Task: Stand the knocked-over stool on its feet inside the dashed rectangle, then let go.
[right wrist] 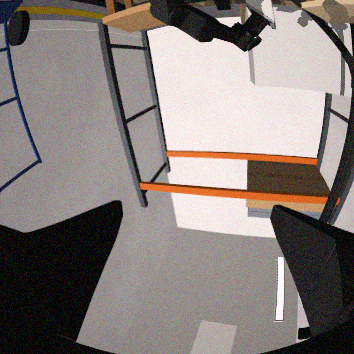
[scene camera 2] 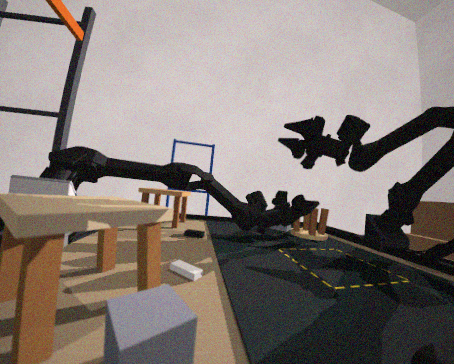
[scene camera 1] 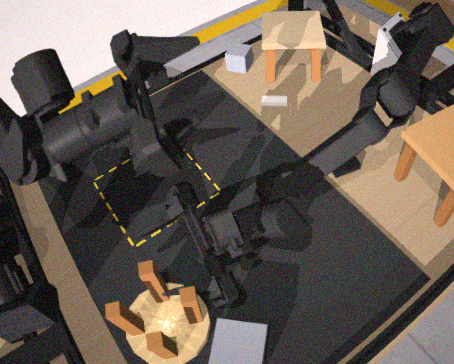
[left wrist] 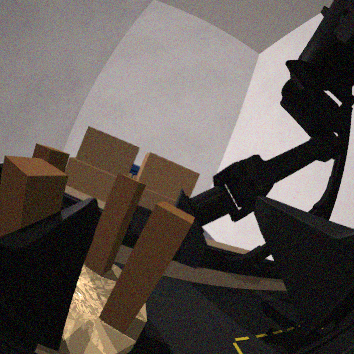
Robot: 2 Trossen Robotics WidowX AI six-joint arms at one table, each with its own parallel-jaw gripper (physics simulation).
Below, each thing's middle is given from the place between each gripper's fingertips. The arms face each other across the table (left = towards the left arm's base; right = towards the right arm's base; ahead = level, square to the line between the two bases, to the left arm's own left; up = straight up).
I see the stool [scene camera 1: 153,321] 60 mm below my left hand, 40 mm ahead of it and 30 mm to the right of it.
I see the stool 80 mm ahead of my right hand, 200 mm to the right of it and 290 mm below it.
